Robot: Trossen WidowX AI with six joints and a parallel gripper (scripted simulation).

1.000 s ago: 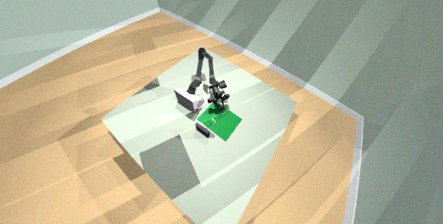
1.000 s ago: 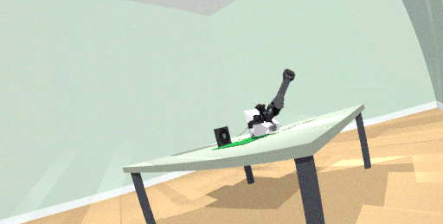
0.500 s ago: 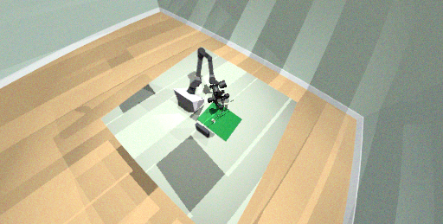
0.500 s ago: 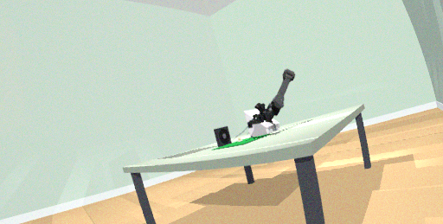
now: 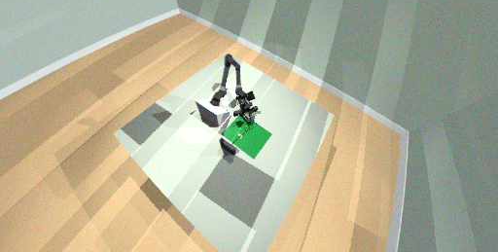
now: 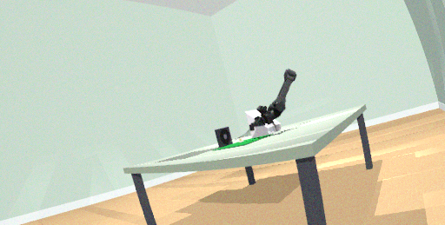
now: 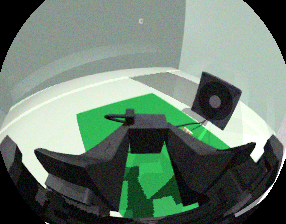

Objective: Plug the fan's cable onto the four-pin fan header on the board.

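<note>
My gripper tip is 40 mm short of the green board, 50 mm to the left of it and 100 mm above it. Also, from my gripper tip: black fan (20 mm ahead, 230 mm to the right, 30 mm below); then dark fan plug (10 mm below).
</note>
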